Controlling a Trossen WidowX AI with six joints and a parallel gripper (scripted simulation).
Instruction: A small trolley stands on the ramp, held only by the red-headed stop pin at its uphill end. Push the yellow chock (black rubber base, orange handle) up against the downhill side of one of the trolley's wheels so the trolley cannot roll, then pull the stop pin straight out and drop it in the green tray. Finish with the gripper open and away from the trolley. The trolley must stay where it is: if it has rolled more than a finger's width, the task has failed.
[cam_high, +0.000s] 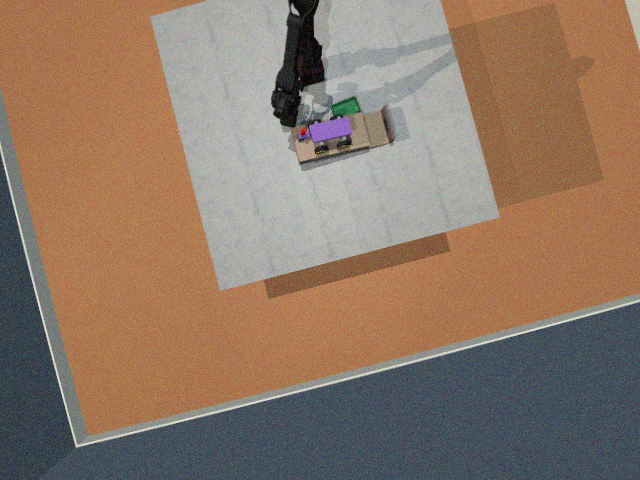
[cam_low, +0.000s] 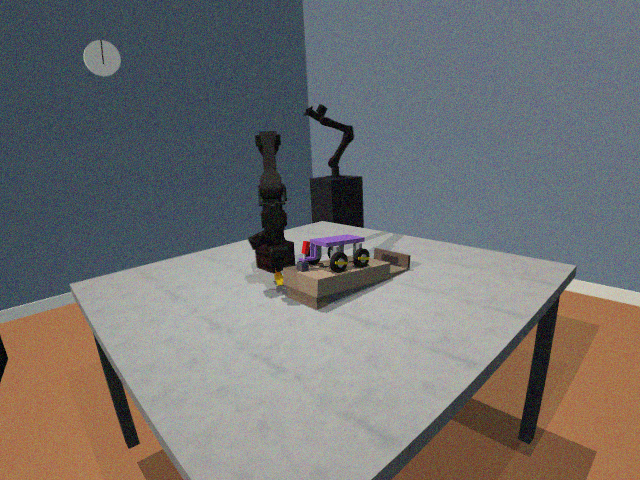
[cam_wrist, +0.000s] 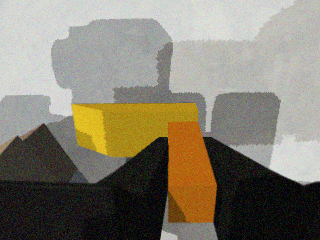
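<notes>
The red-headed stop pin is 13 cm ahead of my gripper tip, 8 cm above it and 3 cm to the left of it. Also, from my gripper tip: yellow chock: 2 cm ahead, 1 cm to the right, 1 cm below; purple trolley: 14 cm to the left, 13 cm ahead, 6 cm above; raised brown end wall: 40 cm to the left, 9 cm ahead, 3 cm below.
</notes>
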